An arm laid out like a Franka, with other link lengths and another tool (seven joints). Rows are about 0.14 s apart.
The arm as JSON. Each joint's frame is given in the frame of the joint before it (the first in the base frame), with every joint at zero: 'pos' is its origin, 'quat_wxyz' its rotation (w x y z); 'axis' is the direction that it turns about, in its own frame. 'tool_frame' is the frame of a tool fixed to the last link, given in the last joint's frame.
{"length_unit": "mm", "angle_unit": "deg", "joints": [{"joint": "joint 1", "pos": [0.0, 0.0, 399.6], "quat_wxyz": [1.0, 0.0, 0.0, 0.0], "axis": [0.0, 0.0, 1.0]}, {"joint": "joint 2", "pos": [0.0, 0.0, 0.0], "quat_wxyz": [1.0, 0.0, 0.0, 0.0], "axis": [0.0, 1.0, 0.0]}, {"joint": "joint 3", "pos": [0.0, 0.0, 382.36], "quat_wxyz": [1.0, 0.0, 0.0, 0.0], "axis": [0.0, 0.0, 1.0]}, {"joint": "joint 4", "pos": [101.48, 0.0, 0.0], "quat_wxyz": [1.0, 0.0, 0.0, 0.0], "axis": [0.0, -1.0, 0.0]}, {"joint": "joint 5", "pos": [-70.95, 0.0, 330.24], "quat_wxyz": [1.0, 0.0, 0.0, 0.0], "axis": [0.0, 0.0, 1.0]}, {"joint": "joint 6", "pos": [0.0, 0.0, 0.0], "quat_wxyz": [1.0, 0.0, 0.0, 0.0], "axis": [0.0, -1.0, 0.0]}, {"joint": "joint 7", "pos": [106.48, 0.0, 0.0], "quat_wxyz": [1.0, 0.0, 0.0, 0.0], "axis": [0.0, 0.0, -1.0]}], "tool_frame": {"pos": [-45.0, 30.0, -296.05], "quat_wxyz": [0.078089, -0.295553, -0.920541, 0.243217]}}
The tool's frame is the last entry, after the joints.
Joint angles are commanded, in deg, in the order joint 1, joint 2, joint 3, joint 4, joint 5, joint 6, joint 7. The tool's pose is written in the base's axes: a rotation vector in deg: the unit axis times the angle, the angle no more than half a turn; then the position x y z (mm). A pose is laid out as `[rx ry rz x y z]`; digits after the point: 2 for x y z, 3 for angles.
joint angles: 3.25 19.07 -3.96 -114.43 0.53 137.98 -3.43
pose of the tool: [-50.154 -163.389 42.615 592.41 20.47 261.50]
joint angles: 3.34 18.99 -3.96 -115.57 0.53 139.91 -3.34
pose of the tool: [-50.691 -164.147 42.427 593.06 21.29 257.79]
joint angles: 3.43 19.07 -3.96 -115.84 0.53 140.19 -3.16
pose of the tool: [-50.772 -164.031 42.419 592.11 22.32 255.65]
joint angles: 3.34 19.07 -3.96 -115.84 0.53 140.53 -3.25
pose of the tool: [-50.979 -164.326 42.361 593.82 21.30 256.16]
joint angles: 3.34 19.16 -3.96 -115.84 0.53 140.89 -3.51
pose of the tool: [-50.787 -164.725 42.378 595.28 21.06 255.78]
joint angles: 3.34 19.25 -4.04 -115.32 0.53 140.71 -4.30
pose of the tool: [-49.960 -165.389 42.562 598.07 19.61 257.94]
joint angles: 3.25 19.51 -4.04 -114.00 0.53 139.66 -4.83
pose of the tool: [-49.346 -165.673 42.701 602.68 18.36 262.24]
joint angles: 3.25 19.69 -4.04 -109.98 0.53 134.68 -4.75
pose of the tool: [-48.728 -164.644 42.879 609.11 18.99 279.50]
